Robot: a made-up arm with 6 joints. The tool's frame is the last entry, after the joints.
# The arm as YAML. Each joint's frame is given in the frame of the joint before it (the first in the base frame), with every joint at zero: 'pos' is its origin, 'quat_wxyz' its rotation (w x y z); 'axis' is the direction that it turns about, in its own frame. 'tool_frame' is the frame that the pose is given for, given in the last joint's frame.
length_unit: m
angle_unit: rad
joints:
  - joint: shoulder
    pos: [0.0, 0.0, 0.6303]
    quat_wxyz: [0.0, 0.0, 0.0, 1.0]
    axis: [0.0, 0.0, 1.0]
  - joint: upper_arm
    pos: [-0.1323, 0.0, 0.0]
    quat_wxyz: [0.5, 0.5, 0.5, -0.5]
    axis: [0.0, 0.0, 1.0]
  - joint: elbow
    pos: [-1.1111, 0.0, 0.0]
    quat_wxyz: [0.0, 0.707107, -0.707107, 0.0]
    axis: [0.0, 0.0, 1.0]
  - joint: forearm
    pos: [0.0, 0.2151, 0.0]
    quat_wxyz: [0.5, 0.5, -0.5, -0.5]
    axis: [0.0, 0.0, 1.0]
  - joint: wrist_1
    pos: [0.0, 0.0, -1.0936]
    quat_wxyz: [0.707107, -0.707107, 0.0, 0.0]
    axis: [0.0, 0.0, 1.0]
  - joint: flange
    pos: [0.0, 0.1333, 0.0]
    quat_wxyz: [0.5, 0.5, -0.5, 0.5]
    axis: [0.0, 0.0, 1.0]
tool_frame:
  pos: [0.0, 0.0, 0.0]
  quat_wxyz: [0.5, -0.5, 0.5, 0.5]
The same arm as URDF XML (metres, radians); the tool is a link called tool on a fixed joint. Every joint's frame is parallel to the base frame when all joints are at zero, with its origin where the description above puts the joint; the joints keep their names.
<robot name="arm">
<joint name="shoulder" type="continuous"><parent link="base_link"/><child link="link1"/><origin xyz="0.0000 0.0000 0.6303" rpy="0.0000 0.0000 0.0000"/><axis xyz="0 0 1"/></joint>
<joint name="upper_arm" type="continuous"><parent link="link1"/><child link="link2"/><origin xyz="0.1323 0.0000 0.0000" rpy="0.0000 0.0000 0.0000"/><axis xyz="0 1 0"/></joint>
<joint name="elbow" type="continuous"><parent link="link2"/><child link="link3"/><origin xyz="0.0000 0.0000 1.1111" rpy="0.0000 0.0000 0.0000"/><axis xyz="0 -1 0"/></joint>
<joint name="forearm" type="continuous"><parent link="link3"/><child link="link4"/><origin xyz="0.0000 0.0000 0.2151" rpy="0.0000 0.0000 0.0000"/><axis xyz="-1 0 0"/></joint>
<joint name="wrist_1" type="continuous"><parent link="link4"/><child link="link5"/><origin xyz="1.0936 0.0000 0.0000" rpy="0.0000 0.0000 0.0000"/><axis xyz="0 -1 0"/></joint>
<joint name="flange" type="continuous"><parent link="link5"/><child link="link6"/><origin xyz="0.1333 0.0000 0.0000" rpy="0.0000 0.0000 0.0000"/><axis xyz="-1 0 0"/></joint>
<joint name="tool_joint" type="fixed"><parent link="link6"/><child link="tool"/><origin xyz="0.0000 0.0000 0.0000" rpy="0.0000 0.0000 0.0000"/></joint>
<link name="base_link"/>
<link name="link1"/>
<link name="link2"/>
<link name="link3"/>
<link name="link4"/>
<link name="link5"/>
<link name="link6"/>
<link name="tool"/>
</robot>

